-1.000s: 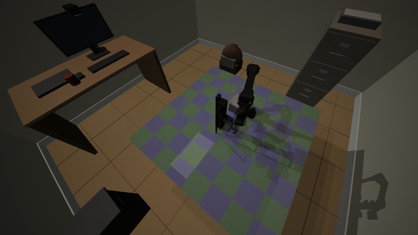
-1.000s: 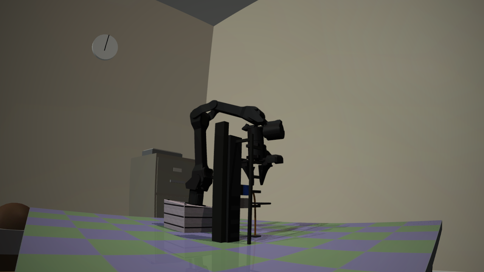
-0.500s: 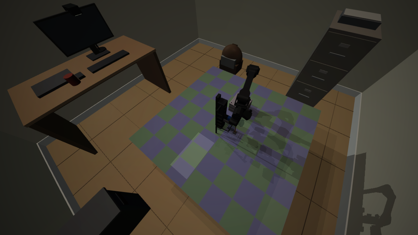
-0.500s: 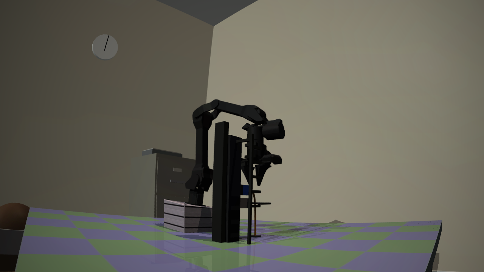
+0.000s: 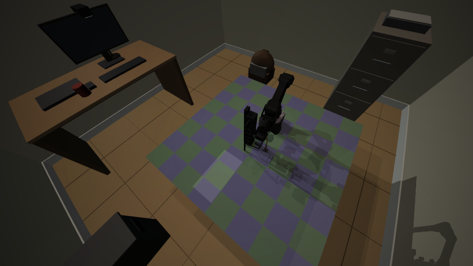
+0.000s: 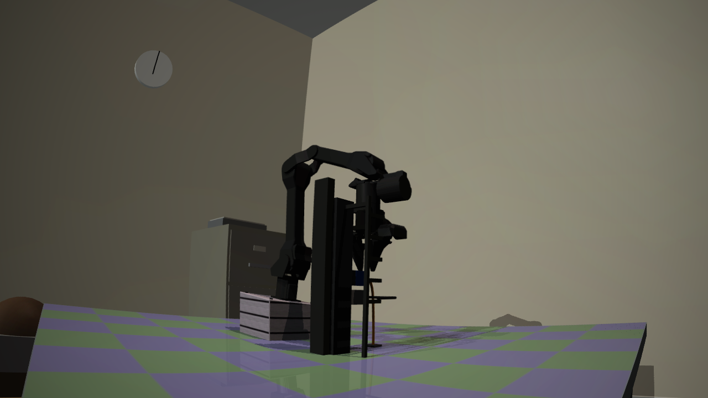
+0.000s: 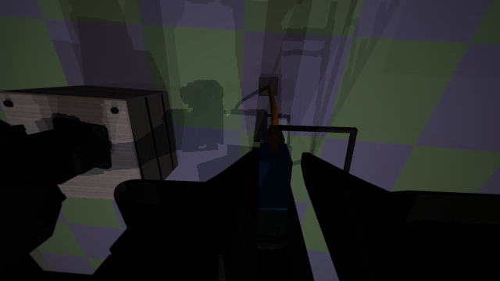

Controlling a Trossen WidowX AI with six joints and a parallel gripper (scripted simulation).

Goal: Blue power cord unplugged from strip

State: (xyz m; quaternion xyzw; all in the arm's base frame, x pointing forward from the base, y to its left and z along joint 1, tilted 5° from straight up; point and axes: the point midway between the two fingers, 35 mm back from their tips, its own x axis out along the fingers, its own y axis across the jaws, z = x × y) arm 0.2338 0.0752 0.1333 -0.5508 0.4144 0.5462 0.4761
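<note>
My gripper tip is now 4 cm to the left of the blue plug, 1 cm short of it and 1 cm above it.
</note>
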